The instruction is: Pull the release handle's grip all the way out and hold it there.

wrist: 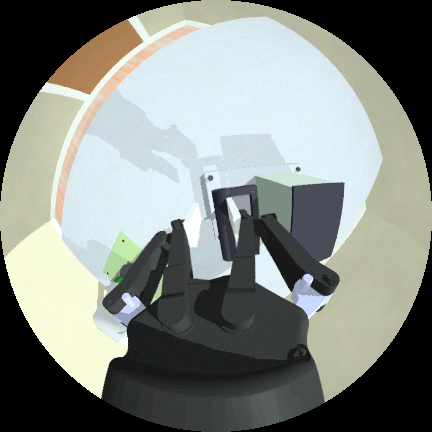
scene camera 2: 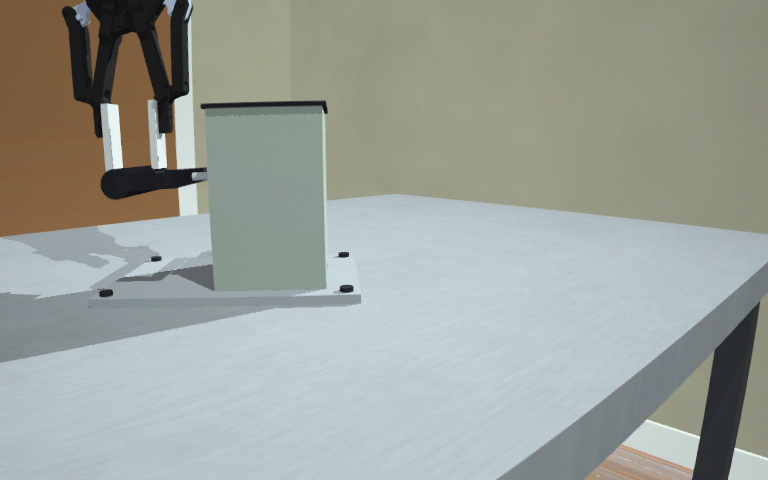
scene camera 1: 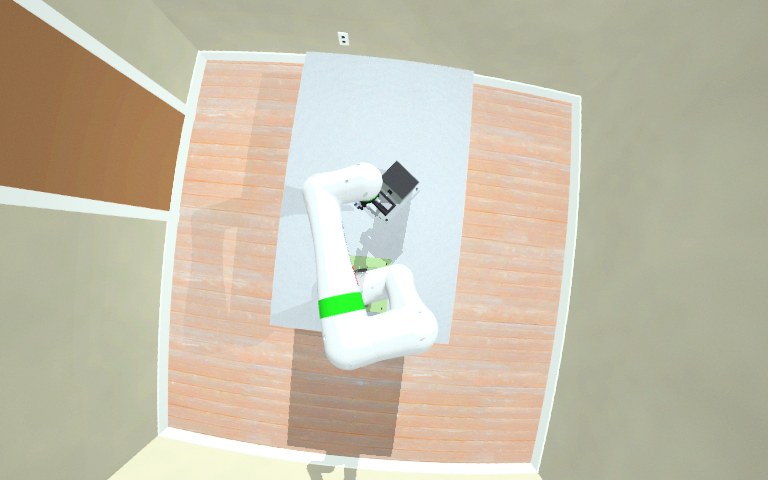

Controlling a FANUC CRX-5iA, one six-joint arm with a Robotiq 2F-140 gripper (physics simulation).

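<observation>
The release handle's black grip [scene camera 1: 386, 211] [scene camera 2: 116, 184] [wrist: 223, 235] is the outer bar of a rectangular loop beside a grey-green housing with a dark lid [scene camera 1: 400, 178] [scene camera 2: 266, 198] [wrist: 317, 220]. A short light rod [scene camera 2: 199, 176] shows between loop and housing. My gripper [scene camera 2: 136, 168] [wrist: 213, 209] points down over the loop, partly open, with nothing clamped. In the wrist view one white pad is outside the grip bar, the other over the loop's opening. In scene camera 2 the pad tips are level with the loop's top edge; their depth is partly hidden.
The housing stands on a pale base plate [scene camera 2: 226, 300] [wrist: 250, 172] with black bolts, on the grey table [scene camera 1: 385, 113] [scene camera 2: 453, 339]. The white arm [scene camera 1: 334, 243] reaches over the table. A green plate [scene camera 1: 370, 262] [wrist: 120, 247] lies near the arm's base.
</observation>
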